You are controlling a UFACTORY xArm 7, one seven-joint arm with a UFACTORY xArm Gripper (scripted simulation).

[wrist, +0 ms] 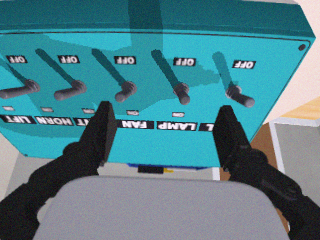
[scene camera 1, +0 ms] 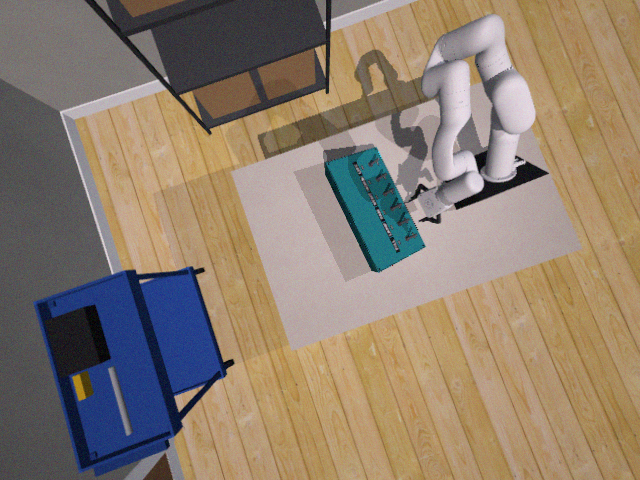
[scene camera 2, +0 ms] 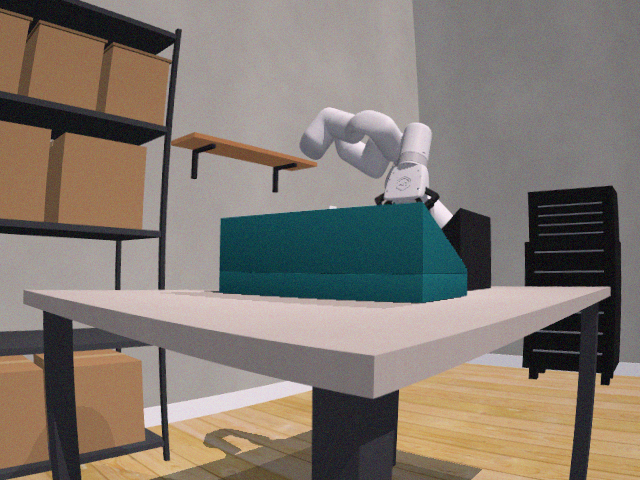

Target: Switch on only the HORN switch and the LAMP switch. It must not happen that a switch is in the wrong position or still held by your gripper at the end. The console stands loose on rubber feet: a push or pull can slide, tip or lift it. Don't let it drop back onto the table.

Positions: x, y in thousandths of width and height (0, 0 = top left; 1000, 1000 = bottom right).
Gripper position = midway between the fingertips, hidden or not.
Note:
In view: my gripper (scene camera 2: 626, 472) and a teal console (scene camera 2: 610, 528).
The teal console shows as well in the wrist view (wrist: 492, 256) and in scene camera 1 (scene camera 1: 570, 393). My gripper also shows in the wrist view (wrist: 517, 485) and in scene camera 1 (scene camera 1: 649, 439).

